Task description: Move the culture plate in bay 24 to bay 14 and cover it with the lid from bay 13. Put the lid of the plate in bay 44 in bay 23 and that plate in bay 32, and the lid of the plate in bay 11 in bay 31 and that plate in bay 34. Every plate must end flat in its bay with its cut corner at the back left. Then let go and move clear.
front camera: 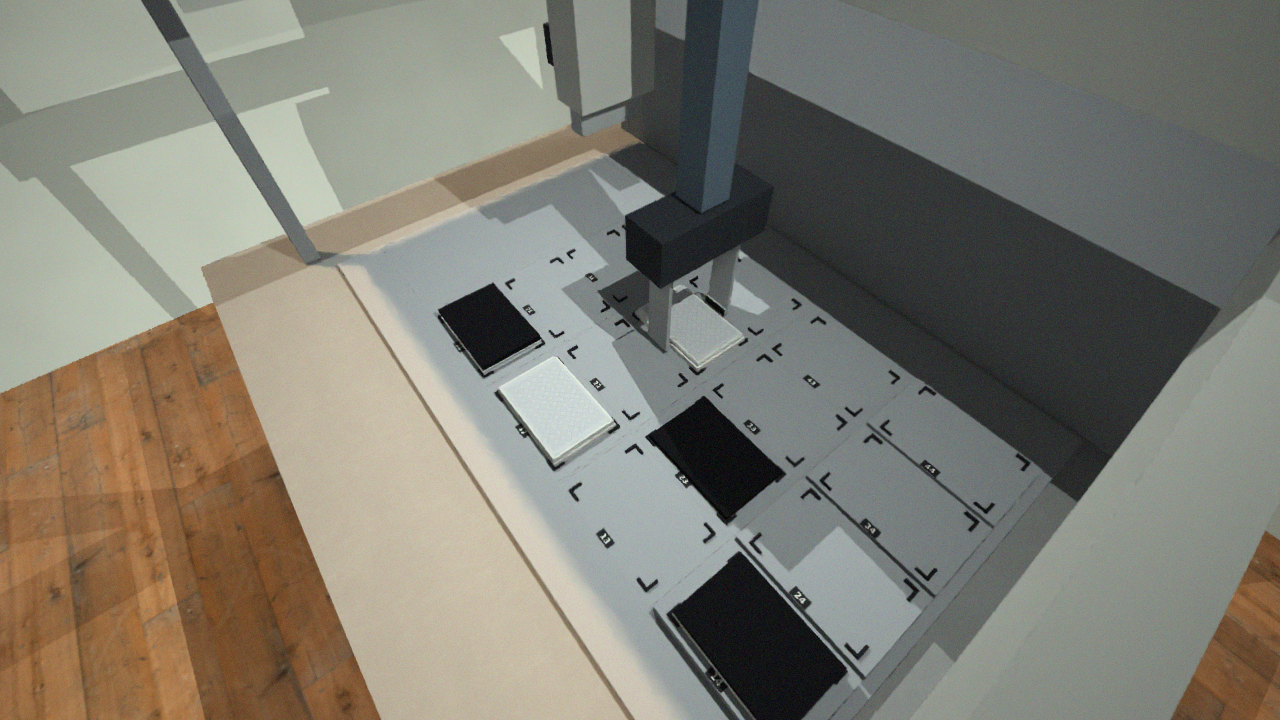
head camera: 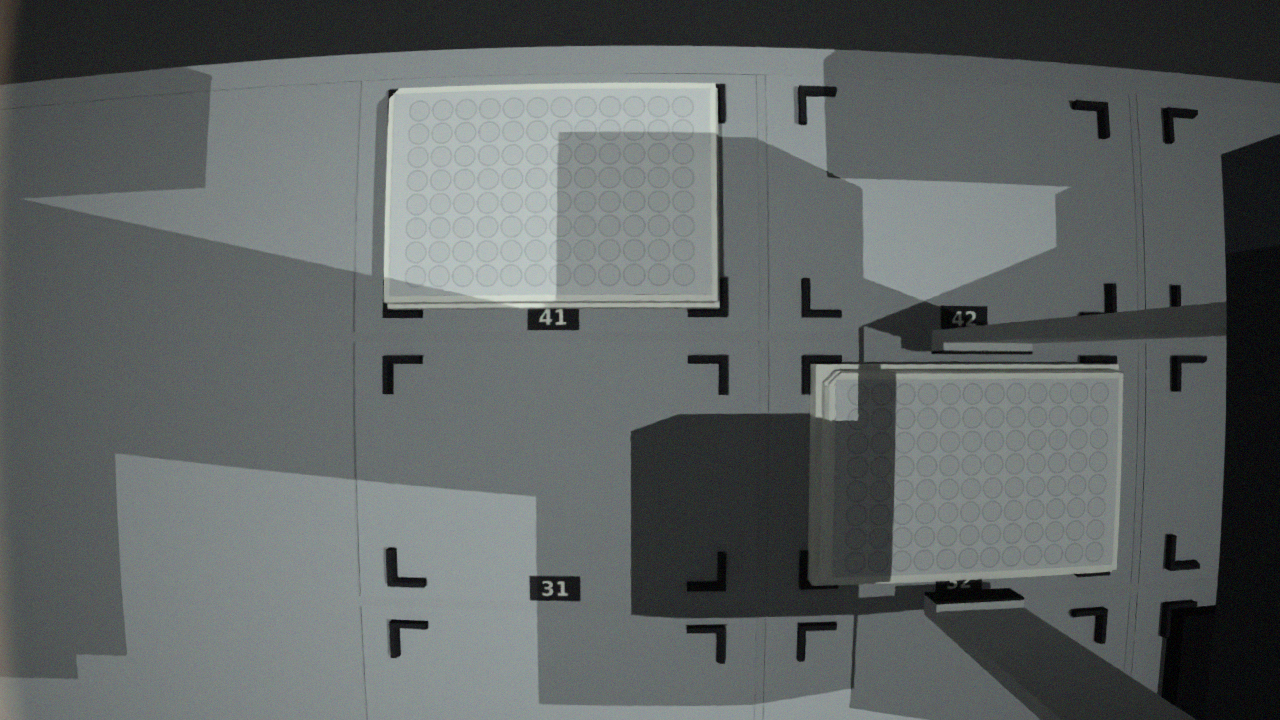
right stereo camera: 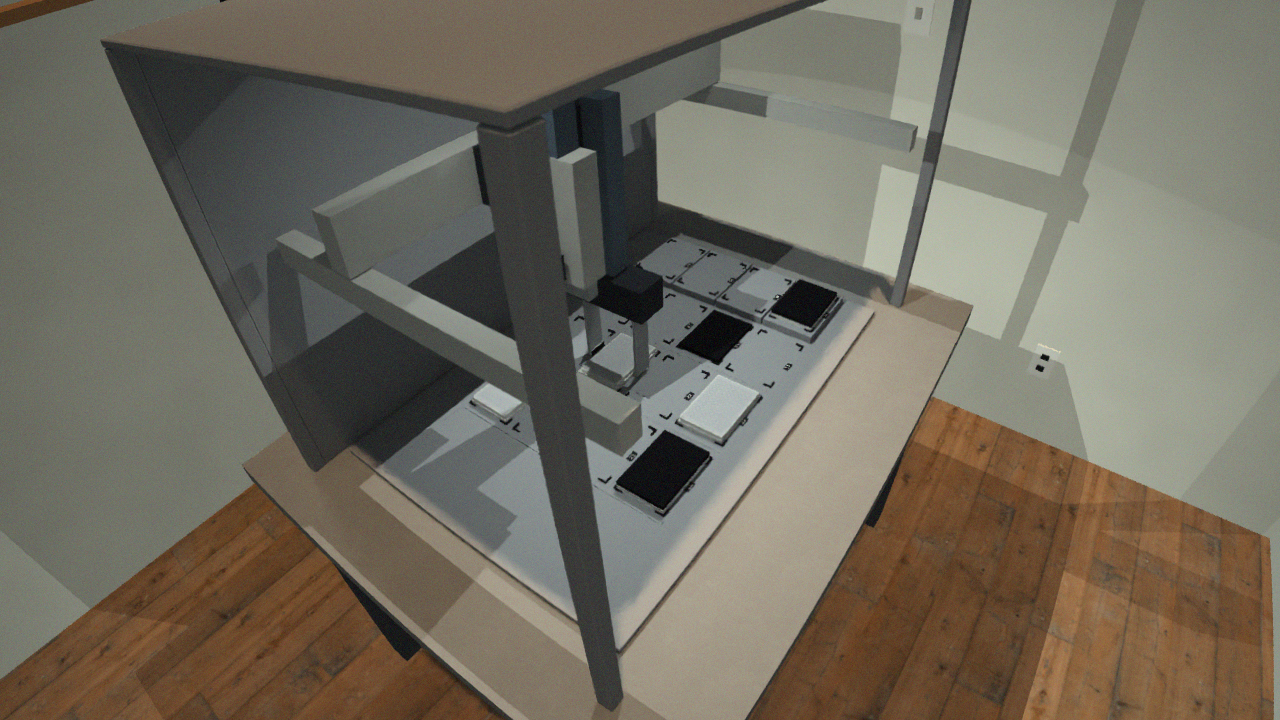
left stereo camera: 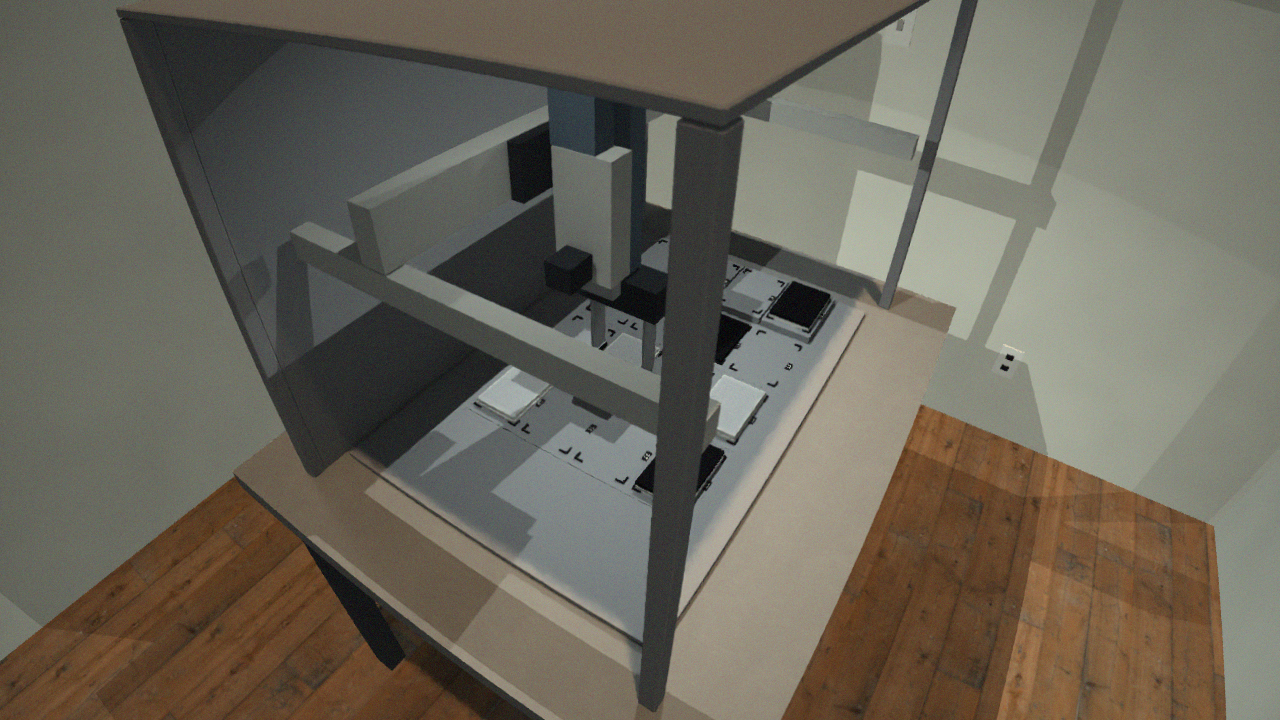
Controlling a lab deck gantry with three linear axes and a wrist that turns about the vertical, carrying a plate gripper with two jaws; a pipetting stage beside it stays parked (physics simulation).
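Where they show: gripper, fingertip midpoint: (front camera: 688, 323) (head camera: 972, 473) (right stereo camera: 618, 360); robot's base at its link origin: (front camera: 440, 317) (right stereo camera: 663, 514).
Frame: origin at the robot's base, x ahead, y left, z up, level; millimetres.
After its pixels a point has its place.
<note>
My gripper (front camera: 691, 329) @(z 8, x 228, y 257 mm) (head camera: 978, 472) @(z 8, x 228, y 257 mm) (left stereo camera: 623, 355) @(z 8, x 228, y 257 mm) (right stereo camera: 617, 362) @(z 8, x 228, y 257 mm) is open, its jaws at the front and back sides of a clear plate (front camera: 711, 333) @(z 14, x 263, y 265 mm) (head camera: 1002, 501) @(z 14, x 237, y 247 mm), with a small gap on each side. That plate rests flat in bay 32, its cut corner at the back left. A black lid (front camera: 716, 456) @(z 8, x 397, y 148 mm) (right stereo camera: 716, 336) @(z 8, x 385, y 145 mm) lies in bay 23. A plate with a black lid (front camera: 756, 635) @(z 31, x 554, y 44 mm) (right stereo camera: 805, 304) @(z 31, x 544, y 37 mm) stands in bay 14. The plate in bay 11 (front camera: 490, 327) @(z 17, x 75, y 41 mm) (right stereo camera: 664, 470) @(z 17, x 58, y 38 mm) has a black lid on top. Bays 13, 24, 31 and 34 hold no plate or lid.
A white plate (front camera: 556, 408) @(z 14, x 236, y 41 mm) (right stereo camera: 720, 407) @(z 15, x 222, y 38 mm) stands in bay 12. Another white plate (head camera: 552, 197) @(z 14, x 66, y 361 mm) (left stereo camera: 512, 394) @(z 14, x 43, y 360 mm) stands in bay 41; the gripper hides it in the front view. Bay 44 is empty. The parked pipetting stage (front camera: 601, 62) hangs beside the gripper column.
</note>
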